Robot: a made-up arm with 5 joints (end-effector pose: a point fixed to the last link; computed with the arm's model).
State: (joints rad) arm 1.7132 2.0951 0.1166 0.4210 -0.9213
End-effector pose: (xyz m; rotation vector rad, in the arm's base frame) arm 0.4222 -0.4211 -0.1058 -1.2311 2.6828 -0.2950
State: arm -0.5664 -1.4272 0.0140 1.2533 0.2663
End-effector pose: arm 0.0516 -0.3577 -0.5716 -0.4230 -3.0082 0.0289
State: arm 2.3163 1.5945 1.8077 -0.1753 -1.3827
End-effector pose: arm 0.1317 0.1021 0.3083 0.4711 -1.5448 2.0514
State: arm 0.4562 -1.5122 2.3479 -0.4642 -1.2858
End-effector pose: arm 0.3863 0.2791 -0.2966 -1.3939 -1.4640 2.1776
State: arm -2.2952 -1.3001 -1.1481 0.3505 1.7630
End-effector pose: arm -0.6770 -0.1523 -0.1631 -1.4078 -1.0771 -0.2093
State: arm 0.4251 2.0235 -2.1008 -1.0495 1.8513
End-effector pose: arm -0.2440 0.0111 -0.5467 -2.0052 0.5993 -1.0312
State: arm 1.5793 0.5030 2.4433 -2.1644 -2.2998
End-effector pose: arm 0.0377 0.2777 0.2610 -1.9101 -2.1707 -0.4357
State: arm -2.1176 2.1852 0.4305 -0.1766 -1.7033
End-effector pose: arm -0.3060 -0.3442 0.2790 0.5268 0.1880 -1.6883
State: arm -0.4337 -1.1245 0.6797 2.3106 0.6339
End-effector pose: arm 0.0537 -0.2445 -0.4561 -1.4697 -1.9123 -0.0306
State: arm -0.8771 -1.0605 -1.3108 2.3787 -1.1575
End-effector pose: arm 0.3614 -0.0873 -0.7106 2.1324 -0.5640 -0.3195
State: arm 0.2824 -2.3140 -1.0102 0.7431 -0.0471
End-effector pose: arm 0.6375 -0.2661 -0.7078 -1.1588 2.4229 0.8164
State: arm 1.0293 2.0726 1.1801 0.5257 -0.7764
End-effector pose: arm 0.2309 -0.1691 -0.0398 0.4467 -1.9792 1.0335
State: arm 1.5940 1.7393 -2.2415 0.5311 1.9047
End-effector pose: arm 0.3304 0.0624 -0.3756 -0.3630 -1.1191 -0.9439
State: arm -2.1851 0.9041 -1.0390 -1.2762 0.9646
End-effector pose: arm 0.2348 -0.1608 0.1364 -0.2978 0.1615 1.9512
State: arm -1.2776 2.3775 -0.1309 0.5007 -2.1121
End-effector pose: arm -0.6682 -0.3650 0.0619 0.5840 -0.4610 -2.1296
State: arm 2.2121 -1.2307 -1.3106 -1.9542 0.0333
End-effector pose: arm -0.1988 -0.1093 0.8465 -1.6535 -2.3362 0.8576
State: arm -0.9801 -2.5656 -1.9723 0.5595 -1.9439
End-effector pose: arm -0.5455 0.1247 -0.7990 -1.0459 0.5277 1.6144
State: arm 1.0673 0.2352 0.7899 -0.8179 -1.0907
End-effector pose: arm 0.4045 -0.2547 0.0759 1.8360 -1.2324 -0.3862
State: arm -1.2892 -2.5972 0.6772 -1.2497 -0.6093
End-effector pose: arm -0.5090 -0.3094 -0.0583 -1.5341 2.2369 -0.6891
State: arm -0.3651 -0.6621 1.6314 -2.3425 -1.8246
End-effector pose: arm 0.0762 0.0670 -0.5874 -0.7679 0.8809 2.3854
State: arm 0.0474 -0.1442 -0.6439 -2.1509 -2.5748
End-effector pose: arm 0.4187 -0.3482 0.0418 1.8653 -0.9017 -0.9850
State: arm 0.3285 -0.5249 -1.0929 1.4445 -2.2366
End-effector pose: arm 0.4547 -0.0735 0.3487 2.3179 0.3293 2.0393
